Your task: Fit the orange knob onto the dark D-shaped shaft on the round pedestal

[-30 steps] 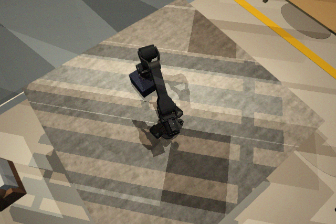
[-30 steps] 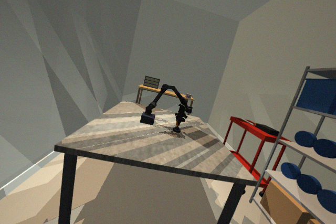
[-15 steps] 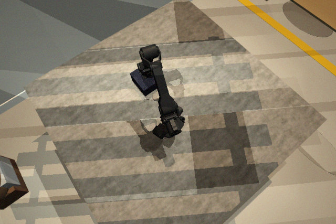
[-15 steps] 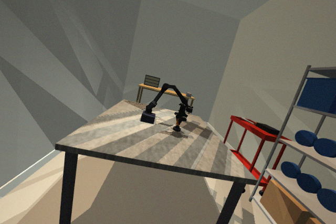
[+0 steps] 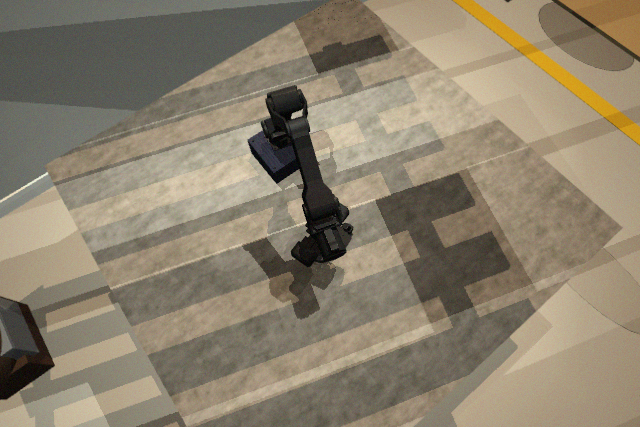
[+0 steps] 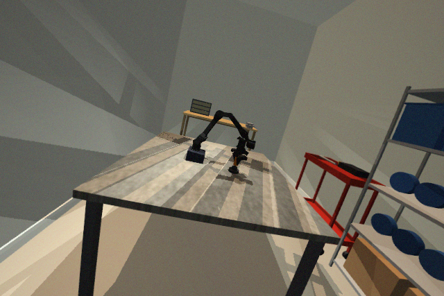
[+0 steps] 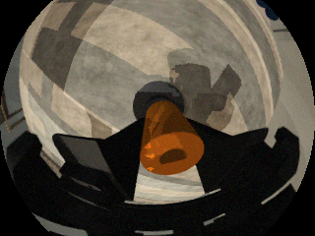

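Now: the orange knob 2 cm above my gripper tip. Round my gripper tip: round pedestal: 4 cm below.
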